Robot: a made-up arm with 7 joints. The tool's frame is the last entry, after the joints.
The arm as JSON. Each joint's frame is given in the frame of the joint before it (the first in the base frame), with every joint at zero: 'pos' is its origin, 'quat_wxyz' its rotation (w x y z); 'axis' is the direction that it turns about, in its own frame. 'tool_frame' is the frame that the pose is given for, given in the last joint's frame.
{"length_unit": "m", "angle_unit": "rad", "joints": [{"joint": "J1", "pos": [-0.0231, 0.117, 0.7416], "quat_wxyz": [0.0, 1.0, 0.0, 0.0], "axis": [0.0, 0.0, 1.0]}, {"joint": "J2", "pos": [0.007, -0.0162, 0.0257], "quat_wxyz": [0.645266, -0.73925, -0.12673, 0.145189], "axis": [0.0, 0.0, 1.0]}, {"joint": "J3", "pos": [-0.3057, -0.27, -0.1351], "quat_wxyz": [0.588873, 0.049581, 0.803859, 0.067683], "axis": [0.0, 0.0, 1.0]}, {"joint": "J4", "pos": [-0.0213, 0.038, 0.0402], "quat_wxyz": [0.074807, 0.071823, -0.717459, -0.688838], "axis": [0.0, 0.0, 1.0]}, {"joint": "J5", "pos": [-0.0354, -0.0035, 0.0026], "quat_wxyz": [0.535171, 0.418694, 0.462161, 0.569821], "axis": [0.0, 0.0, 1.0]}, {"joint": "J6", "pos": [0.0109, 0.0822, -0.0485], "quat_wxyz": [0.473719, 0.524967, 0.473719, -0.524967], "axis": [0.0, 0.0, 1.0]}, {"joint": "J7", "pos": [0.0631, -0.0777, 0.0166], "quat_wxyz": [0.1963, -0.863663, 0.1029, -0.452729], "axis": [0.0, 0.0, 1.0]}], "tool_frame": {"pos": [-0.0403, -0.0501, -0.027], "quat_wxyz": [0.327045, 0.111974, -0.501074, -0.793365]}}
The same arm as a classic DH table. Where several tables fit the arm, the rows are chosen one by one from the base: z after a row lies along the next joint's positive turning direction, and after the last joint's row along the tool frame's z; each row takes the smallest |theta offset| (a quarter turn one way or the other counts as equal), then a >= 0, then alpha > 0; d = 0 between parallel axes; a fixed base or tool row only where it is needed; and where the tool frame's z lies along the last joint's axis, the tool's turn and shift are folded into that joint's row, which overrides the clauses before.
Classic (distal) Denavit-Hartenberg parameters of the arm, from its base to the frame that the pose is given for. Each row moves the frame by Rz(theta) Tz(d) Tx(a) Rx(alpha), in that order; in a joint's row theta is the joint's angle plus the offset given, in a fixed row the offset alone. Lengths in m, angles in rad.
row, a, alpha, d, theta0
base (fixed), -0.1193, 3.1416, 0, -1.3759
J1, 0.0003, -1.6962, -0.7181, -0.9848
J2, 0.2535, -1.8727, -0.2524, -1.4664
J3, 0.013, 1.6106, -0.2928, -1.1868
J4, 0.0006, -1.3467, 0.0523, -1.4817
J5, -0.0024, -1.5708, -0.085, -0.1205
J6, 0.0925, -2.1095, -0.0435, 0.2905
J7, -0.0617, -1.0784, 0.0271, -0.4322
tool (fixed), 0, 0, -0.0203, -2.9704

